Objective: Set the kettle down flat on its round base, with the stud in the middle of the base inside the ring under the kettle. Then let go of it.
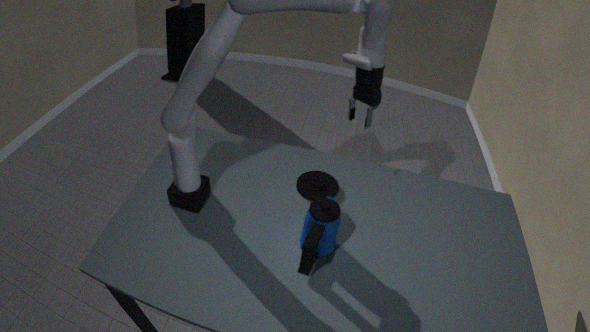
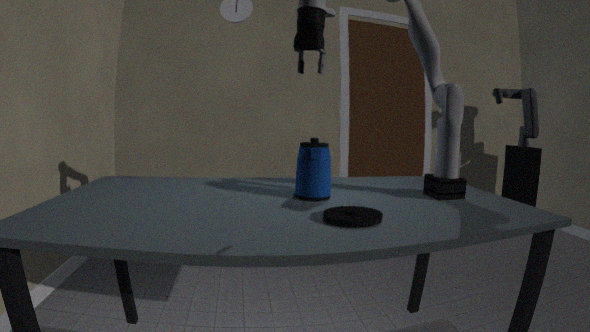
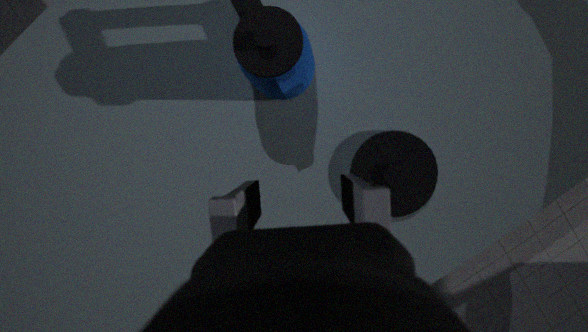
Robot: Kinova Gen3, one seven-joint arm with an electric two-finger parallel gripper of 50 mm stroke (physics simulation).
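Note:
The blue kettle point(image 1: 328, 237) point(image 2: 314, 171) point(image 3: 302, 70) with a black lid and black handle stands upright on the table, beside the round base. The black round base point(image 1: 316, 184) point(image 2: 353, 217) point(image 3: 410, 172) lies flat on the table, apart from the kettle. Its stud is too dark to make out clearly. The ring under the kettle is hidden. My gripper point(image 1: 360, 121) point(image 2: 310, 72) point(image 3: 300, 195) is open and empty, pointing down, high above the kettle and the base.
The grey-blue table point(image 1: 430, 225) point(image 2: 150, 220) point(image 3: 150, 165) carries the arm's black mount point(image 1: 189, 194) point(image 2: 444, 187). Another arm on a black pedestal point(image 1: 185, 40) point(image 2: 521, 172) stands on the floor beyond the table. A brown door point(image 2: 385, 100) is in the wall.

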